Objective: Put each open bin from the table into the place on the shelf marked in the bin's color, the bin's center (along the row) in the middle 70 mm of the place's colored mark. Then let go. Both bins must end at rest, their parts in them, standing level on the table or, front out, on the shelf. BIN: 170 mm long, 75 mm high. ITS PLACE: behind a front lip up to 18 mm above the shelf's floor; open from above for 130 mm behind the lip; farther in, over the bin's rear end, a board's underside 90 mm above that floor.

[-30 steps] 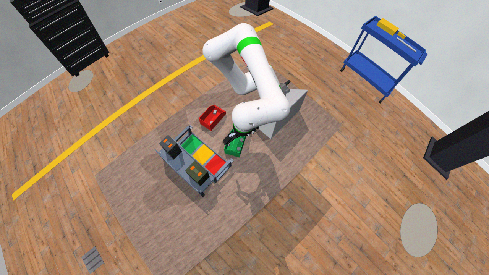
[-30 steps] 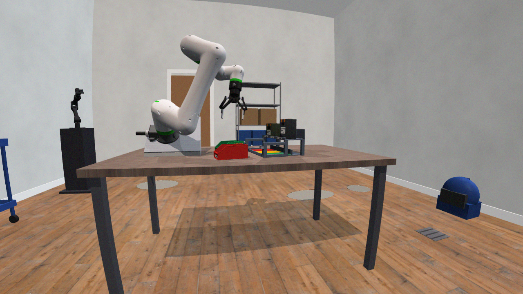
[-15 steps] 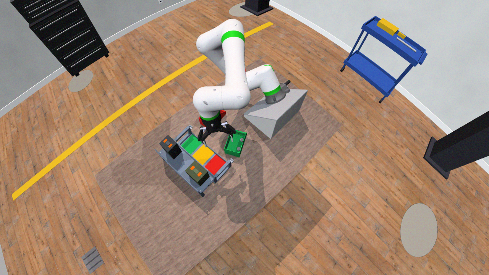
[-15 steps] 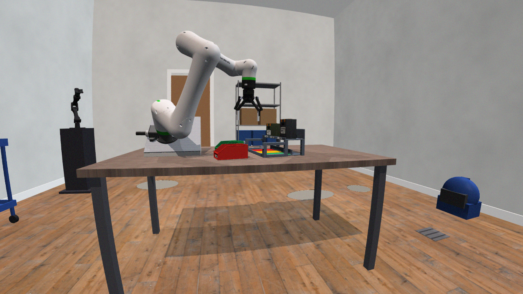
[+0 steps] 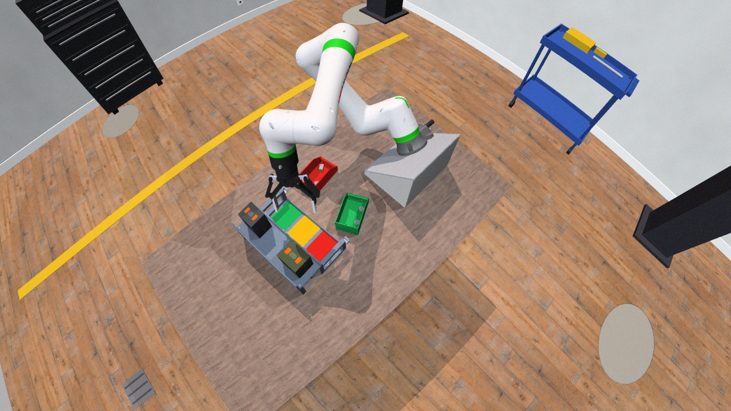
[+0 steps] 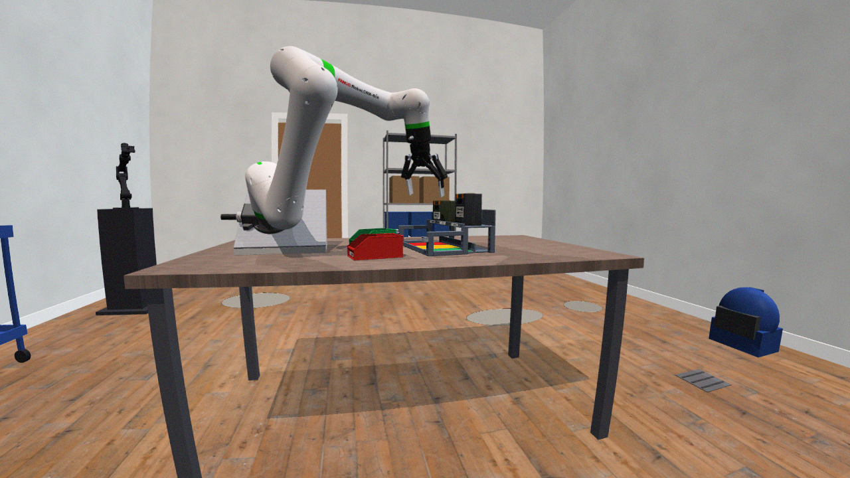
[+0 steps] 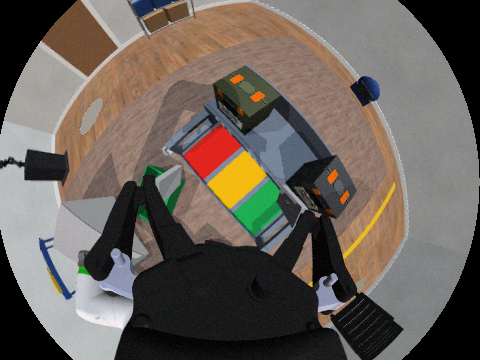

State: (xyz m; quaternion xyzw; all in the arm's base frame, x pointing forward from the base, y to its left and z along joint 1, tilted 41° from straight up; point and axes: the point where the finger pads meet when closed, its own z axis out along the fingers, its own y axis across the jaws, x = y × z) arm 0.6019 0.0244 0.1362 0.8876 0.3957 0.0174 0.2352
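Now: the green bin 200 mm behind my hand, 90 mm to the left of it and 190 mm below it. Also, from my hand: red bin: 220 mm behind, 160 mm to the right, 190 mm below.
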